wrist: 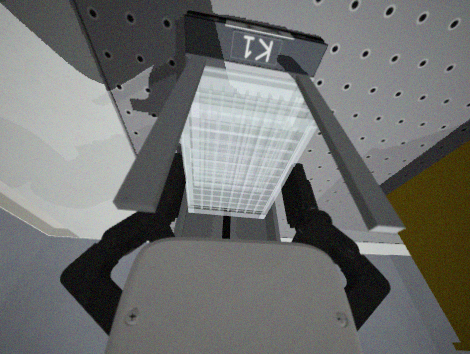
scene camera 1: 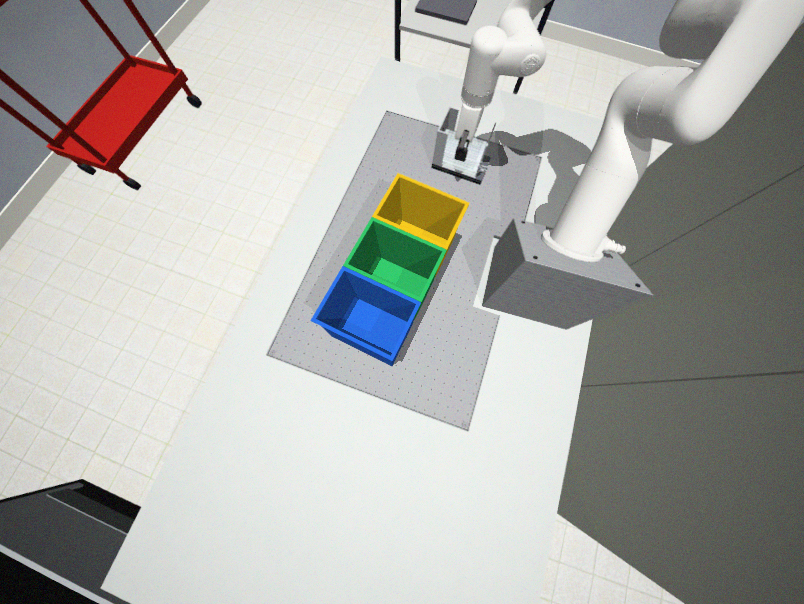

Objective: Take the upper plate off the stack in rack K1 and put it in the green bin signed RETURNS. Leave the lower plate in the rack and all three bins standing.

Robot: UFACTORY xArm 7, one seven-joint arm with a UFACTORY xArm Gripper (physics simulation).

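Places are measured from the arm's base along level axes (x ahead, y left, z up), in millimetres.
Pixels of known places: gripper, fingertip midpoint: point(wrist: 236, 170) point(scene camera 1: 464, 147); arm's base, link origin: point(scene camera 1: 570, 247).
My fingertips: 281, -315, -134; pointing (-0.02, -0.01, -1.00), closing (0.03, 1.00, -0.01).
Observation:
For each thing: its middle in the pictures, then the offset to it from my fingertips, as dx, dy, dz. Level surfaces: height alone.
- upper plate, body centre: point(wrist: 235, 173) point(scene camera 1: 461, 147) +6, +0, -2
- lower plate, body centre: point(wrist: 236, 146) point(scene camera 1: 459, 156) +6, +0, -38
- green bin, body centre: point(scene camera 1: 395, 273) +65, +445, +25
- yellow bin, body centre: point(scene camera 1: 418, 230) +46, +315, +25
- blue bin, body centre: point(scene camera 1: 369, 321) +84, +574, +25
- perforated board, surface height: dz -64
Rack K1 point(scene camera 1: 444, 167) point(wrist: 350, 172) stands on the perforated board, with its label readable in the wrist view. My gripper point(scene camera 1: 462, 153) point(wrist: 236, 170) is over it, shut on the upper plate, with one finger along each long side. The upper plate point(scene camera 1: 475, 162) point(wrist: 225, 175) is clear and gridded, roughly level and a little raised between the rack's corner posts. The lower plate point(wrist: 250, 82) shows blurred beneath it, at the label end. The green bin point(scene camera 1: 396, 260) stands upright in the middle of the bin row; its sign does not show.
The yellow bin point(scene camera 1: 422, 209) point(wrist: 440, 215) stands between rack and green bin; the blue bin point(scene camera 1: 370, 318) stands on the far side. All three stand close together on the perforated board point(scene camera 1: 448, 364). The arm's grey base block point(scene camera 1: 552, 292) is to their right.

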